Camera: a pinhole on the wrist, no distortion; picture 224 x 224 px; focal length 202.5 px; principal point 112.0 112.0 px. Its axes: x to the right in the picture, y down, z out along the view. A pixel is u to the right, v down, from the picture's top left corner.
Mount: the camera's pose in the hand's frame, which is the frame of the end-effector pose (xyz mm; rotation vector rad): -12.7 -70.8 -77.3 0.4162 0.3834 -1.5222
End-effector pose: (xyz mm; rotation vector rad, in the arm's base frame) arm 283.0 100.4 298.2 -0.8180 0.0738 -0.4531
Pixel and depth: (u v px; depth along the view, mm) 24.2 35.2 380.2
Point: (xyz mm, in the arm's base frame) 170.2 330.2 589.6
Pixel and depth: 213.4 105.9 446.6
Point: 128.3 -35.3 782.1
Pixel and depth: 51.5 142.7 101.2
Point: 255.6 62.4 383.6
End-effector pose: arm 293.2 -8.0 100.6 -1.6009 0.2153 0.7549
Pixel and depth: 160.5 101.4 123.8
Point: 357.5 31.5 241.0
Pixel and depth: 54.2 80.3 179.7
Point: 285.6 98.9 220.2
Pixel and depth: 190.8 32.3 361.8
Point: 317.0 174.8 496.6
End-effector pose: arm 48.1 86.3 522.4 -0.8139 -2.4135 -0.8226
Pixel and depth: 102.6 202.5 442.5
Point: -328.8 194.3 290.1
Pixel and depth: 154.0 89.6 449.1
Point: -207.8 -3.1 146.6
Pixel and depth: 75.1 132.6 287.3
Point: -113.7 115.4 321.7
